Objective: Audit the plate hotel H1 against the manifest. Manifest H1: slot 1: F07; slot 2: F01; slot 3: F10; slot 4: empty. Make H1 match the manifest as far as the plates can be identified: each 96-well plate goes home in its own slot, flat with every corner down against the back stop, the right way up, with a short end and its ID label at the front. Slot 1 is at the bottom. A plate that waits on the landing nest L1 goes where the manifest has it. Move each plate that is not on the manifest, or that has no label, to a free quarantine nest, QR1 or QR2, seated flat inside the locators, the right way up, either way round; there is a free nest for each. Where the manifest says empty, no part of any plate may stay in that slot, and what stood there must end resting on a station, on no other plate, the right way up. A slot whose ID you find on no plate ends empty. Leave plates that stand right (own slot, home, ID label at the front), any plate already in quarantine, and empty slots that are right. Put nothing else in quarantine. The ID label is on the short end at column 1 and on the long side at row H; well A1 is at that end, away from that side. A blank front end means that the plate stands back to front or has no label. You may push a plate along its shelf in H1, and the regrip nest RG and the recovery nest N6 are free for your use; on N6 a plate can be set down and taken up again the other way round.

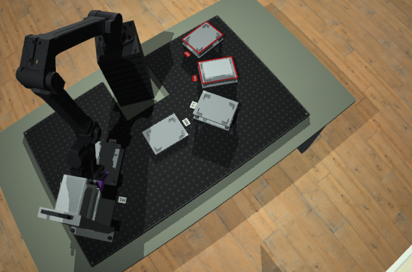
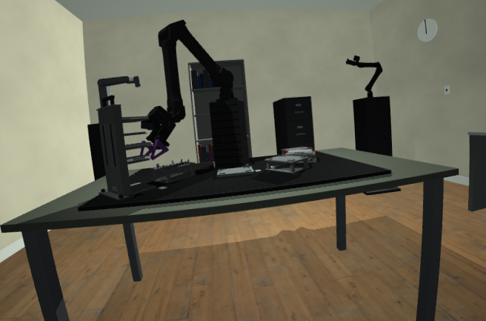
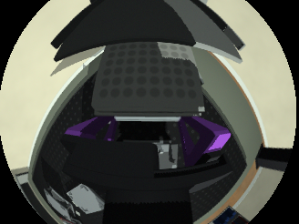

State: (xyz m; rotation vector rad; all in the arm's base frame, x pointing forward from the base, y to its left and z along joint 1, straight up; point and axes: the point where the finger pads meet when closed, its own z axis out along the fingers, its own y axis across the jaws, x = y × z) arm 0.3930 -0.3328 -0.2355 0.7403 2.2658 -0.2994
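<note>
My gripper is now 100 mm past the regrip nest RG, 80 mm to the right of it and 60 mm above it. Round my hand: plate hotel H1 (110 mm ahead, 80 mm to the right, 40 mm above); then recovery nest N6 (110 mm behind, 360 mm to the left, 110 mm below); then grey 96-well plate (50 mm ahead, 30 mm to the right, 160 mm above).
</note>
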